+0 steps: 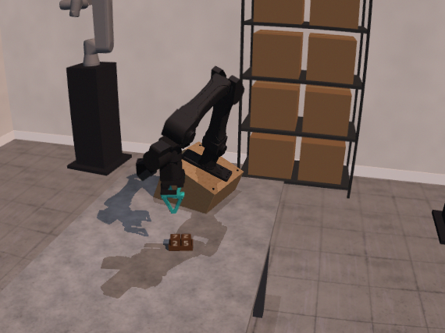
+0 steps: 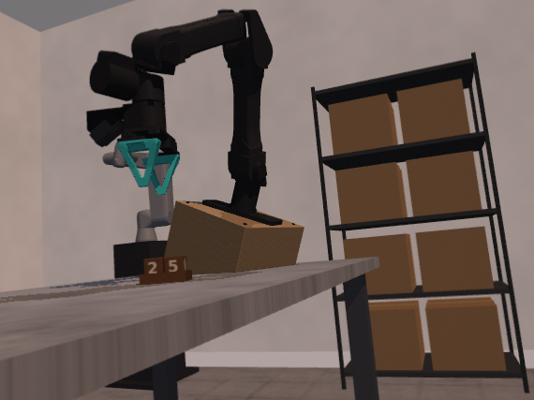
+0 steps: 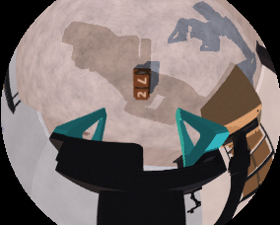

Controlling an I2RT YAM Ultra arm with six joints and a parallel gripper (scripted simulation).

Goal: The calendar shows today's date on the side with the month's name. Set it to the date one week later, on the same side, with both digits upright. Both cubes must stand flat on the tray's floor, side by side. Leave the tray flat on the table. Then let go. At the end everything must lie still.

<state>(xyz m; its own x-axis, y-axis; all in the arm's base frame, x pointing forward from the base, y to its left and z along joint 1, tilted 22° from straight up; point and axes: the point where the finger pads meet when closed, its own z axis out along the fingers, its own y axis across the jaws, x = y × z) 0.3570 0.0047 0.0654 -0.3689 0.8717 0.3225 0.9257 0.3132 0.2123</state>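
The brown cube is 14 cm below my hand. Round my hand: brown calendar tray (1 cm behind, 1 cm to the left, 16 cm below).
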